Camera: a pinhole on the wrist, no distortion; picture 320 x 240 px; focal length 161.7 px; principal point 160.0 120.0 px. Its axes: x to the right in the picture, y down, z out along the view. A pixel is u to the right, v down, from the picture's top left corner.
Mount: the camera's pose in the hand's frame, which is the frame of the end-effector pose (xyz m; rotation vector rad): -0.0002 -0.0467 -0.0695 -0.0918 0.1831 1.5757
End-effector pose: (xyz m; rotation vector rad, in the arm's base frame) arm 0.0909 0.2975 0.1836 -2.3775 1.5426 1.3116
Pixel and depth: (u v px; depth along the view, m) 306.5 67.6 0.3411
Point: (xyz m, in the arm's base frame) -0.2601 0.1302 0.0966
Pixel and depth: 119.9 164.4 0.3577
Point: -0.0576 0.5216 0.0081
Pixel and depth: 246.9 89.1 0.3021
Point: -0.1472 0.2428 0.0765
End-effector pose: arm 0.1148 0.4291 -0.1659 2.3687 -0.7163 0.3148
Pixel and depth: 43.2 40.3 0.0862
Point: 0.2079 0.4545 -0.2124
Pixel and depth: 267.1 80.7 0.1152
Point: 0.1158 0.3654 -0.1506
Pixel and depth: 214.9 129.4 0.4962
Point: 0.0123 0.0479 -0.3635
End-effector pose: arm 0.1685 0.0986 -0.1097 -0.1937 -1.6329 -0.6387
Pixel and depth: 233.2 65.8 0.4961
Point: -0.0589 0.4583 0.1357
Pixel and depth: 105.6 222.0 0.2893
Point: -0.0554 0.1830 -0.3027
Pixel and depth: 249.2 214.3 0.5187
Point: 0.0203 0.6393 -0.2945
